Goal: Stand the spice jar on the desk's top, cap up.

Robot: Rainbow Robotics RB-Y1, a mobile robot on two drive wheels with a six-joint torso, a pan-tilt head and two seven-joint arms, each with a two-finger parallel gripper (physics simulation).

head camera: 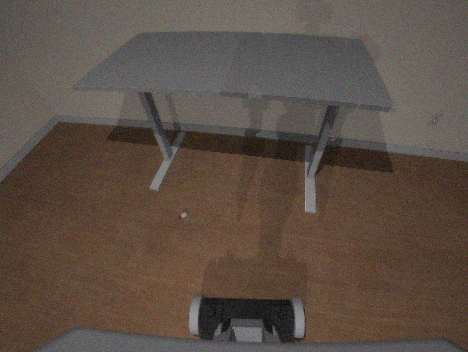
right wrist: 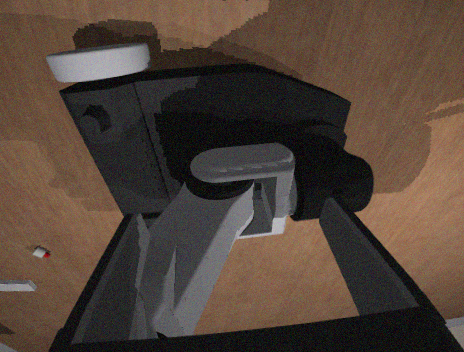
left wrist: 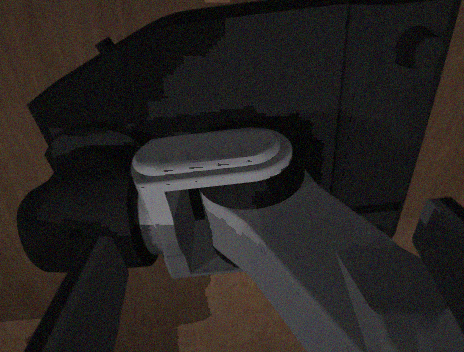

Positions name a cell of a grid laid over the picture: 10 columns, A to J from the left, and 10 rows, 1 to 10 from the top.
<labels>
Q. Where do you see a desk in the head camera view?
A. At H3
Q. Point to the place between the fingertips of the right gripper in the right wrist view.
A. F7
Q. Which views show the left gripper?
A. The left wrist view only.
</labels>
